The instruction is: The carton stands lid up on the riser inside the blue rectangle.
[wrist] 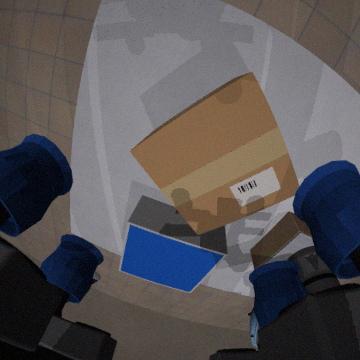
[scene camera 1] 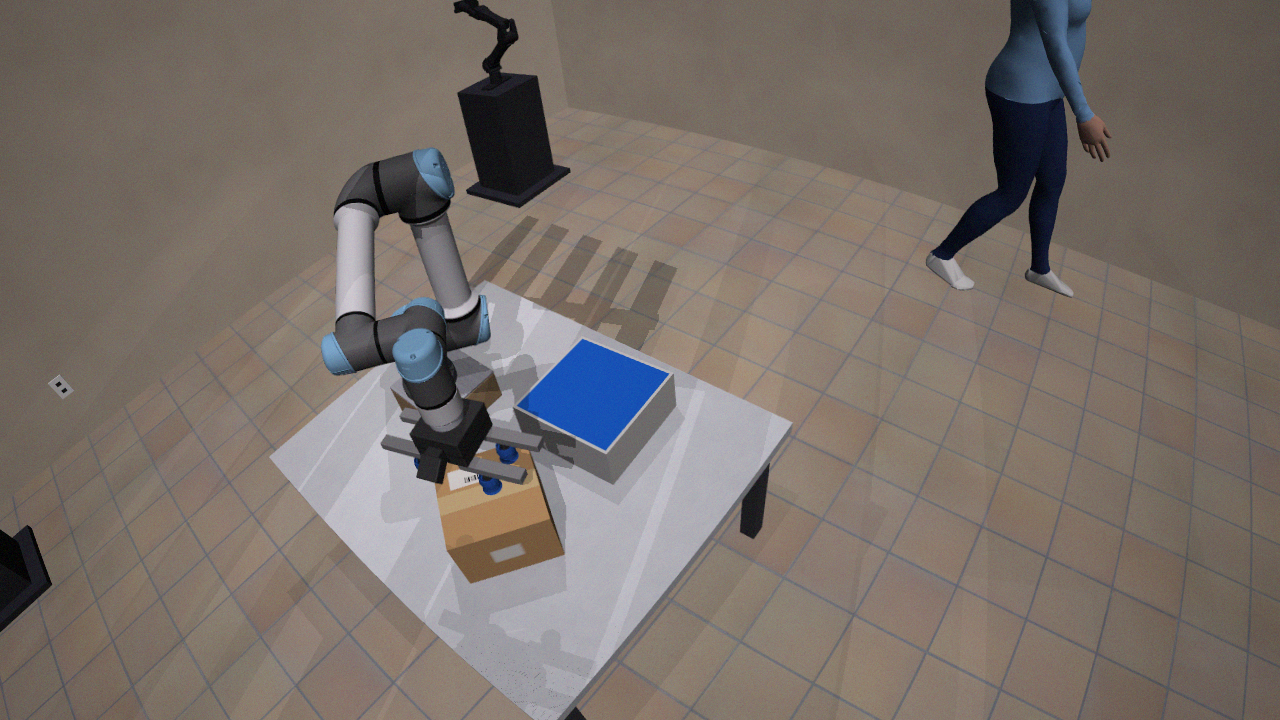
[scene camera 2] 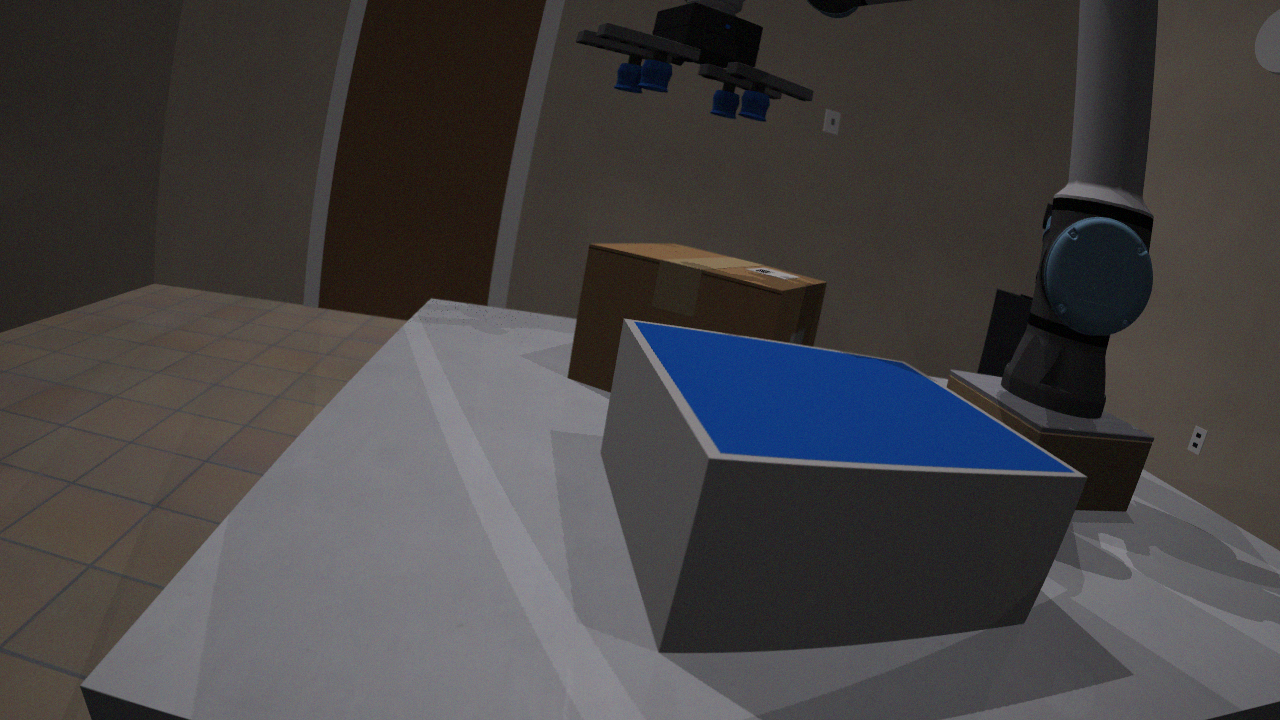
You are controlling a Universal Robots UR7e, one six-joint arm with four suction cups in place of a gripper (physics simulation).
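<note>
The brown carton (scene camera 1: 492,514) (scene camera 2: 626,308) (wrist: 215,145) stands upright on the white table (scene camera 1: 689,483) (scene camera 2: 358,537), its top with tape and a barcode label facing up. It is beside the grey riser (scene camera 1: 648,429) (scene camera 2: 850,546) (wrist: 150,210). The blue rectangle (scene camera 1: 595,394) (scene camera 2: 832,402) (wrist: 165,260) covers most of the riser's top and holds nothing. My gripper (scene camera 1: 460,465) (scene camera 2: 691,89) (wrist: 180,235) hangs well above the carton, cups down, open and holding nothing. In the wrist view the carton is turned relative to the cups.
The arm's base stands on a low brown box (scene camera 2: 1096,470) (wrist: 280,240) near the riser. A black pedestal (scene camera 1: 510,134) with a small dark arm stands behind the table. A person (scene camera 1: 1029,134) in blue is on the tiled floor at the back right.
</note>
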